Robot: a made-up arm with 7 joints.
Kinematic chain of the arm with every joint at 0, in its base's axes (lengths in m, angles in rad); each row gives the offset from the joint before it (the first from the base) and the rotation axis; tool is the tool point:
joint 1: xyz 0 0 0.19 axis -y
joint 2: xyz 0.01 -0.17 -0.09 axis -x
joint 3: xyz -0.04 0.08 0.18 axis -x
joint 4: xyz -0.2 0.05 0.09 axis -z
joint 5: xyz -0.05 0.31 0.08 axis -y
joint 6: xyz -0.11 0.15 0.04 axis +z
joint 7: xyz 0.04 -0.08 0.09 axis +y
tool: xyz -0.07 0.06 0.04
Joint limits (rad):
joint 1: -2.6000..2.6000
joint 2: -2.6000..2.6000
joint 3: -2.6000..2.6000
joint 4: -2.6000..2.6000
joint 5: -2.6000..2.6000
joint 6: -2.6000..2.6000
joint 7: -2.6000..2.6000
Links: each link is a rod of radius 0.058 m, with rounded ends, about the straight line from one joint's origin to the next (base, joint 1, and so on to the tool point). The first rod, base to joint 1, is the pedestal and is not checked.
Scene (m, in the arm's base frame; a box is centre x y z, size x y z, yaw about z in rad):
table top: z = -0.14
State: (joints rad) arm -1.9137 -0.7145 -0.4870 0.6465 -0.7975 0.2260 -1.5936
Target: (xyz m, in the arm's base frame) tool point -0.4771 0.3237 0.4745
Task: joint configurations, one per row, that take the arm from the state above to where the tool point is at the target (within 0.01 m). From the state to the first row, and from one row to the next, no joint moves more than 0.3 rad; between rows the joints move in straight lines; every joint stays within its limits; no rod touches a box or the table.
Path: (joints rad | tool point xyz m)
1: -1.8840 -0.4519 -0.2978 0.5856 -0.7672 0.2279 -1.6019 | 0.6173 -0.0308 0.0488
2: -1.8544 -0.1893 -0.1086 0.5247 -0.7368 0.2298 -1.6102 | 0.5144 0.2462 0.1277
3: -1.8247 0.0732 0.0806 0.4639 -0.7065 0.2317 -1.6186 | 0.3058 0.4451 0.2273
4: -1.7951 0.3358 0.2698 0.4030 -0.6761 0.2336 -1.6269 | 0.0339 0.5284 0.3283
5: -1.7654 0.5984 0.4590 0.3421 -0.6458 0.2355 -1.6352 | -0.2458 0.4832 0.4140
6: -1.7357 0.8610 0.6482 0.2812 -0.6154 0.2374 -1.6435 | -0.4771 0.3237 0.4745

